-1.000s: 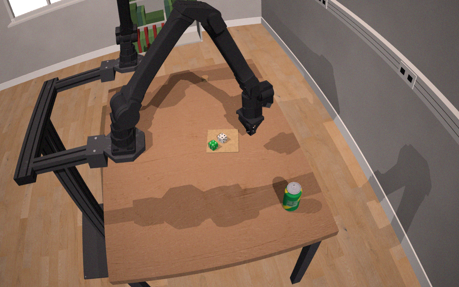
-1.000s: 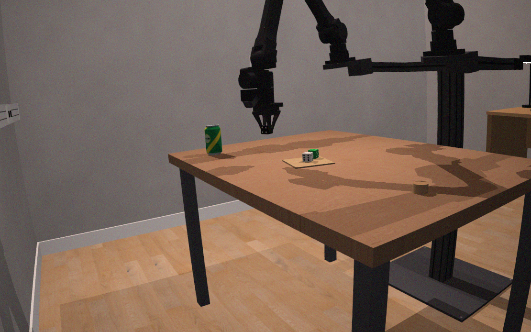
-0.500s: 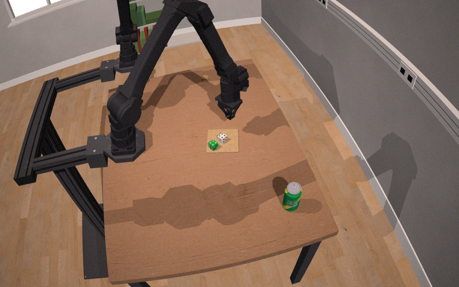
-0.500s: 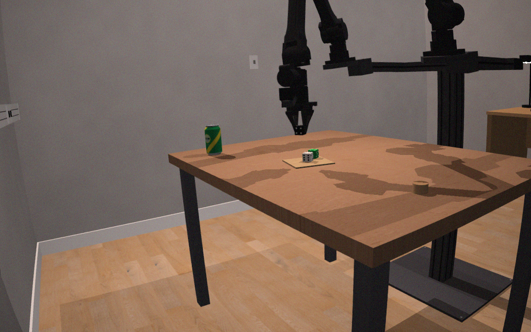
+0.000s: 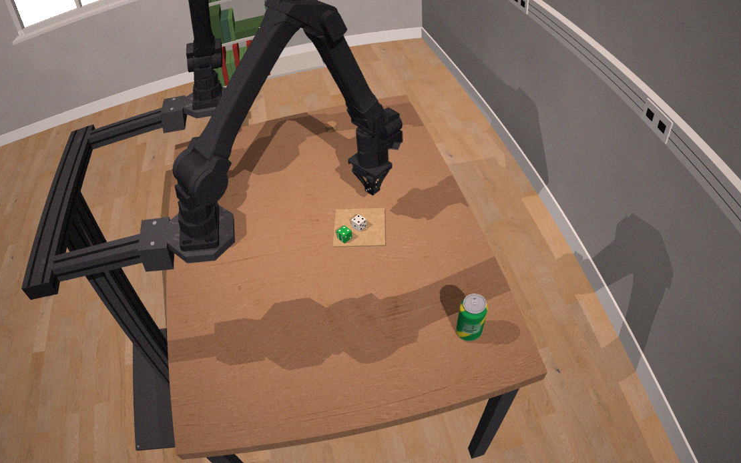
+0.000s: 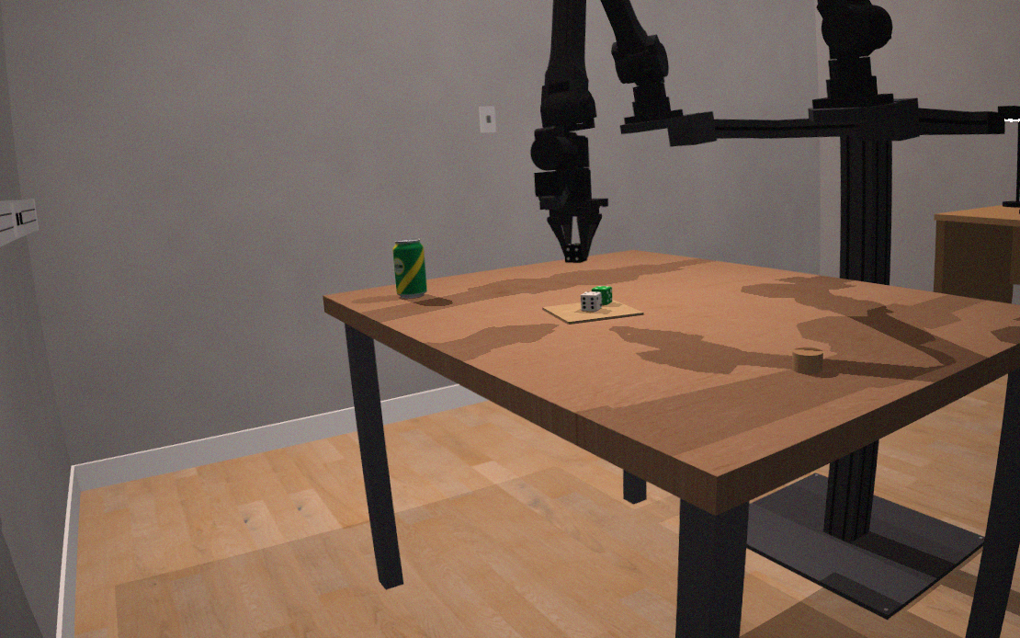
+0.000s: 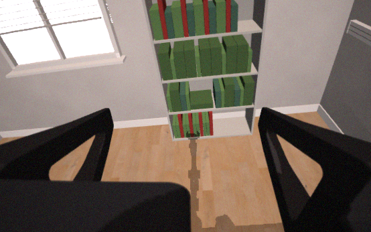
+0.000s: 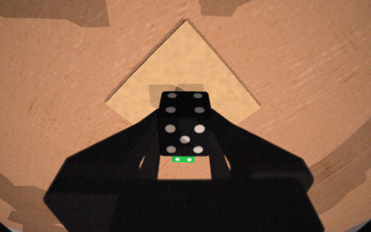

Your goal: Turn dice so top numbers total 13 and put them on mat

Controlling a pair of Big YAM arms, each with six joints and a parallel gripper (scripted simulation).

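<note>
The mat lies 11 cm below my right hand, 5 cm behind it and 3 cm to the right of it. Round my right hand: green die (9 cm below, 9 cm behind, 6 cm to the right); small wooden cylinder (46 cm to the left, 10 cm below, 4 cm behind).
</note>
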